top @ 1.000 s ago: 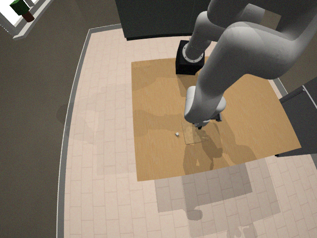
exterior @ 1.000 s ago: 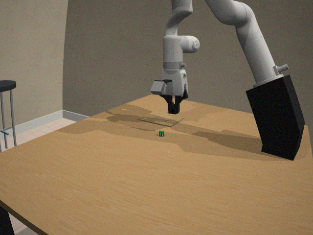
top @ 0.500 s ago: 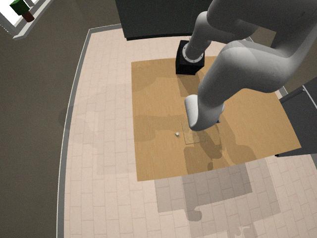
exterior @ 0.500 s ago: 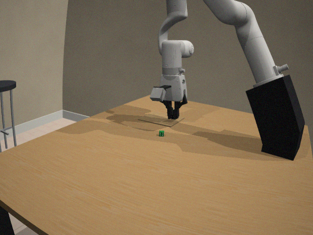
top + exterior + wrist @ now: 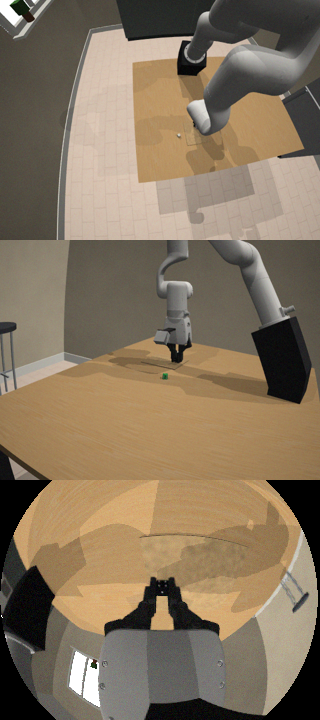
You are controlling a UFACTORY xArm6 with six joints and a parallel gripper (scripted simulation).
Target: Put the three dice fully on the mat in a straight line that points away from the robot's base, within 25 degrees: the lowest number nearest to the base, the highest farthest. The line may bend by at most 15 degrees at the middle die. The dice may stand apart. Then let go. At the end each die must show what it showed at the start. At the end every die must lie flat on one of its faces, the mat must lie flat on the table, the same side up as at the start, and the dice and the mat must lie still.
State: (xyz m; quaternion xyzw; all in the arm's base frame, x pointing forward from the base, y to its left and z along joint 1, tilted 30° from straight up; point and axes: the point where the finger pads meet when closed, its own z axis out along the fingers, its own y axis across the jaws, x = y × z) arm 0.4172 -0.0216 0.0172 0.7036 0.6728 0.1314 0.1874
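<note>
Now: the black die 1 cm below my hand. From my hand the other things lie so: white die (6 cm ahead, 11 cm to the right, 2 cm below); then thin tan mat (5 cm ahead, 3 cm below); then green die (4 cm behind, 17 cm to the left, 2 cm below).
</note>
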